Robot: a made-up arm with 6 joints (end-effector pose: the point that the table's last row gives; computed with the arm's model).
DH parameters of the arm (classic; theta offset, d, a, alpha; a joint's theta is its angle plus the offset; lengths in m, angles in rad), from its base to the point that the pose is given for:
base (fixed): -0.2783 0 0.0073 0
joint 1: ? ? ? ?
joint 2: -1.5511 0 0.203 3.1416
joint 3: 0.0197 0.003 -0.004 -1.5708
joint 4: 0 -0.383 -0.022 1.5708
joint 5: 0 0.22 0.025 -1.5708
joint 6: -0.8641 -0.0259 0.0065 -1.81
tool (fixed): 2.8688 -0.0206 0 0
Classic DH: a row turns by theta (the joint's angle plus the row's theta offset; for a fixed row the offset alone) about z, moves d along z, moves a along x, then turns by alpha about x.
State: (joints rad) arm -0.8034 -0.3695 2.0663 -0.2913 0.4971 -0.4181
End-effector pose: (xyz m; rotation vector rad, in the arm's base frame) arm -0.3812 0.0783 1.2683 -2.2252 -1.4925 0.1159
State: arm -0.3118 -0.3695 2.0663 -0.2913 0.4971 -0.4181
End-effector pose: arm -0.3731 -0.1145 1.2683 -1.8114 -2.0071 0.2675
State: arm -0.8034 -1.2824 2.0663 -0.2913 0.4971 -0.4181
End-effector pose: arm -0.5721 0.2762 0.8158 2.2440 1.5031 0.1040
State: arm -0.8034 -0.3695 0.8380 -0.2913 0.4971 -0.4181
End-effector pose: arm -0.0578 -0.2570 1.2977 -1.2050 -0.8104 0.2917
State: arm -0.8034 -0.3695 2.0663 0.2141 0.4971 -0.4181
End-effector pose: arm -0.4384 0.1274 1.1802 -2.2910 -1.1659 -0.4834
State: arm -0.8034 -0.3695 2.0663 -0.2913 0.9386 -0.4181
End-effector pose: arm -0.3797 0.0748 1.2593 -2.4646 -1.8604 -0.0709
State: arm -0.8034 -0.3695 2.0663 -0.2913 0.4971 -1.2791
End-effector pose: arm -0.3706 0.0922 1.2674 -2.2331 -1.4867 1.3026
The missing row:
joint 1: 0.2783 0.762 -0.004 -1.5708
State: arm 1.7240 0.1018 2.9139 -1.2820 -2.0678 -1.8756
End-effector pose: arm 0.0657 -0.2690 1.2886 0.1046 -0.1675 -2.2439
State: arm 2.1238 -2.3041 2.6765 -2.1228 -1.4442 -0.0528
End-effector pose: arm -0.0055 -0.2797 0.1959 -1.3199 -1.9212 -0.7012
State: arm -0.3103 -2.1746 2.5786 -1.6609 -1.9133 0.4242
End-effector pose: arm -0.3498 0.1836 0.2436 -2.4213 0.2271 -1.8323
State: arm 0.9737 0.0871 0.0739 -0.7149 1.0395 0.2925
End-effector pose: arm 0.3834 0.2164 0.8019 -0.2500 -0.4380 1.4264
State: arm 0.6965 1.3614 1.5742 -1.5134 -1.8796 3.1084
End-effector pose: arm 0.4746 0.4392 0.6827 2.3888 1.5127 -1.0270
